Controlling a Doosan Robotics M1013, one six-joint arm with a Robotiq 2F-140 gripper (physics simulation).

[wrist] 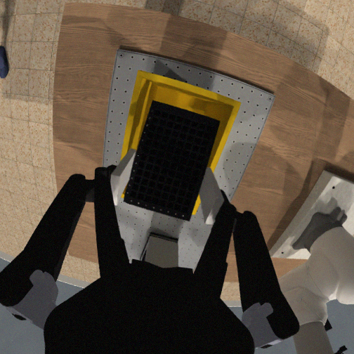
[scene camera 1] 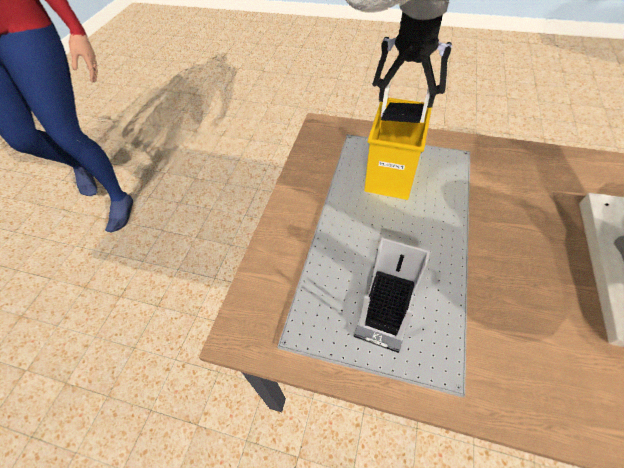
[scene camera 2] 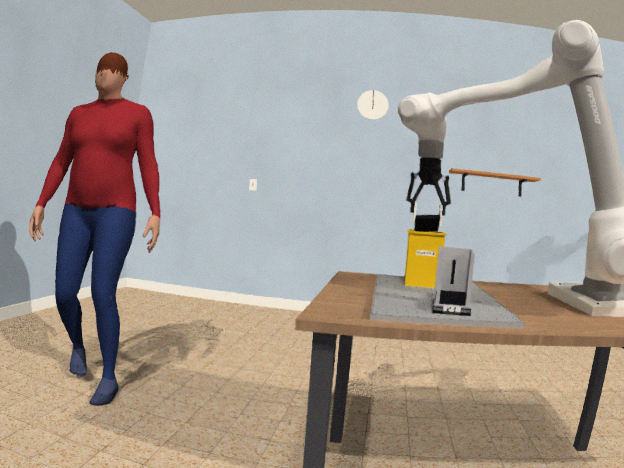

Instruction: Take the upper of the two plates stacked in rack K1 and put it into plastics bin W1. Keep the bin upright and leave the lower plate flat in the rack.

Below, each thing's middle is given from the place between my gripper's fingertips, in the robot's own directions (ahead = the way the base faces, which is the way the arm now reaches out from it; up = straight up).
Right now my hand is 10 mm to the left of the yellow plastics bin W1 [scene camera 1: 395, 147] and 110 mm above it.
